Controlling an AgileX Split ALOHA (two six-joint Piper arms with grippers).
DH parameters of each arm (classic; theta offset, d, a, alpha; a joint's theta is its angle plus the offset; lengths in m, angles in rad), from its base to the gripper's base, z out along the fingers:
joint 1: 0 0.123 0 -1.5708
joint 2: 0.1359 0 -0.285 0
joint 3: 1.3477 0 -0.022 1.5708
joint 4: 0 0.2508 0 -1.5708
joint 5: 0 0 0.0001 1.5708
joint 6: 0 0.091 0 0
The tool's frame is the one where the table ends.
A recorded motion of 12 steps. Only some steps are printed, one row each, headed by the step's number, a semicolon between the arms.
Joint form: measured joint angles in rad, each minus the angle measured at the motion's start. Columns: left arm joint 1, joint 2, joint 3, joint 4, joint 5, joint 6; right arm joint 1, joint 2, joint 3, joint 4, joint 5, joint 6.
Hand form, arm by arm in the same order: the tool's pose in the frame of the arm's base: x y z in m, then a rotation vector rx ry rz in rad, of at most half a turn. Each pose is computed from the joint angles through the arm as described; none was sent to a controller.
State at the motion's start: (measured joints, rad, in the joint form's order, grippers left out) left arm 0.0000 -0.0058 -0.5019 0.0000 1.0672 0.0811; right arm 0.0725 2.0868 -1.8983 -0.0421 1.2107 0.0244
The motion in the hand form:
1: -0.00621 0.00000 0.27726 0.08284 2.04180 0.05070; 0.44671 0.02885 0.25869 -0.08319 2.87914 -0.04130
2: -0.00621 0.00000 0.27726 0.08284 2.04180 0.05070; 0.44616 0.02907 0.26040 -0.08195 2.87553 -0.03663
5: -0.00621 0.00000 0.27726 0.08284 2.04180 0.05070; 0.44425 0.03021 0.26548 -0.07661 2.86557 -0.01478
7: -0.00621 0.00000 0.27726 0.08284 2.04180 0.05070; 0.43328 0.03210 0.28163 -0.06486 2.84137 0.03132
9: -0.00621 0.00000 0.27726 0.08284 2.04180 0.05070; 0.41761 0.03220 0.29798 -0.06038 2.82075 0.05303
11: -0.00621 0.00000 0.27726 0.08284 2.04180 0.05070; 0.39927 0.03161 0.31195 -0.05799 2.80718 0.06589
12: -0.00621 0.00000 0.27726 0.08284 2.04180 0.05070; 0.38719 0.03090 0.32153 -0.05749 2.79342 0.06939
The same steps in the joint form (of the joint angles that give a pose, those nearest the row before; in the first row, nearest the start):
1: 0.0000 0.0000 0.0000 0.0000 0.0000 0.0000; 0.0000 -0.0012 0.0000 0.0000 0.0007 0.0000
2: 0.0000 0.0000 0.0000 0.0000 0.0000 0.0000; 0.0000 -0.0051 0.0000 0.0031 0.0007 0.0000
5: 0.0000 0.0000 0.0000 0.0000 0.0000 0.0000; 0.0000 -0.0173 0.0012 0.0180 0.0007 0.0000
7: 0.0000 0.0000 0.0000 0.0000 0.0000 0.0000; 0.0000 -0.0727 0.0307 0.0495 0.0007 0.0009
9: 0.0000 0.0000 0.0000 0.0000 0.0000 0.0000; 0.0000 -0.1434 0.0803 0.0640 0.0007 0.0009
11: 0.0000 0.0000 0.0000 0.0000 0.0000 0.0000; 0.0000 -0.2195 0.1416 0.0727 0.0017 0.0009
12: 0.0000 0.0000 0.0000 0.0000 0.0000 0.0000; 0.0000 -0.2693 0.1773 0.0746 0.0020 0.0009

